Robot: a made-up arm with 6 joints. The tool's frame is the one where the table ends. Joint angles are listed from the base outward.
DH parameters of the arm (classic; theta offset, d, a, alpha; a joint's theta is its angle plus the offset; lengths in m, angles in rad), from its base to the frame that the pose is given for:
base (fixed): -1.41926 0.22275 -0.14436 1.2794
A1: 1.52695 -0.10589 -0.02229 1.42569
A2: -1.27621 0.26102 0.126 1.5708
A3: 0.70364 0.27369 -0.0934 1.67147
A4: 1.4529 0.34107 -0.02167 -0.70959
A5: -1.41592 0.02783 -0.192 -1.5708
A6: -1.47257 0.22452 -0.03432 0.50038
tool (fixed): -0.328 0.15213 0 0
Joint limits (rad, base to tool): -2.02..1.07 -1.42..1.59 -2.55..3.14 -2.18..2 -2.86..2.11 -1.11..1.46
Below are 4 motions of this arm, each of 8 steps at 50 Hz.
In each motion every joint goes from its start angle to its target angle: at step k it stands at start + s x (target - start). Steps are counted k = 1, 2, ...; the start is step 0. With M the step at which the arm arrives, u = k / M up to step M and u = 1 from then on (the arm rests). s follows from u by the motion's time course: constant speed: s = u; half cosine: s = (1 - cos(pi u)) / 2; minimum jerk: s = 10 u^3 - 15 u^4 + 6 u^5.
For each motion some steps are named. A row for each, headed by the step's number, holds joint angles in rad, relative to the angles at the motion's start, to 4 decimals.
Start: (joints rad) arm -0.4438 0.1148 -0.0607 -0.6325 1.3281 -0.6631
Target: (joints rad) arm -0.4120 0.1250 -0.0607 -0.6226 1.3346 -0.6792
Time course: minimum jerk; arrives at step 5
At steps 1, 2, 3, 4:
1: 0.0018 0.0006 0.0000 0.0006 0.0004 -0.0009
2: 0.0101 0.0032 0.0000 0.0031 0.0021 -0.0051
3: 0.0217 0.0070 0.0000 0.0068 0.0044 -0.0110
4: 0.0300 0.0096 0.0000 0.0093 0.0061 -0.0152

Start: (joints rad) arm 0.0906 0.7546 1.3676 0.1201 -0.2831 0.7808
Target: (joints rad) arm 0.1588 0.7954 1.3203 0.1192 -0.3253 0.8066
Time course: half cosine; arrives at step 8
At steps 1, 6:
1: 0.0026 0.0016 -0.0018 0.0000 -0.0016 0.0010
6: 0.0582 0.0348 -0.0404 -0.0008 -0.0360 0.0220

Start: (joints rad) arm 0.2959 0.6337 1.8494 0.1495 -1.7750 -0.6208
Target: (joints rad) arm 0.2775 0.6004 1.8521 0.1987 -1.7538 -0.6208
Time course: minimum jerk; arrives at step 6
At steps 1, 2, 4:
1: -0.0007 -0.0012 0.0001 0.0017 0.0008 0.0000
2: -0.0039 -0.0070 0.0006 0.0103 0.0044 0.0000
4: -0.0145 -0.0263 0.0021 0.0389 0.0168 0.0000

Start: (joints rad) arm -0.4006 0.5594 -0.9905 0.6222 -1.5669 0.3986
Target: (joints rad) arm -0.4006 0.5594 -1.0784 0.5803 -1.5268 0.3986
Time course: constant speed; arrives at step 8
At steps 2, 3, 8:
2: 0.0000 0.0000 -0.0220 -0.0105 0.0100 0.0000
3: 0.0000 0.0000 -0.0330 -0.0157 0.0150 0.0000
8: 0.0000 0.0000 -0.0879 -0.0419 0.0401 0.0000

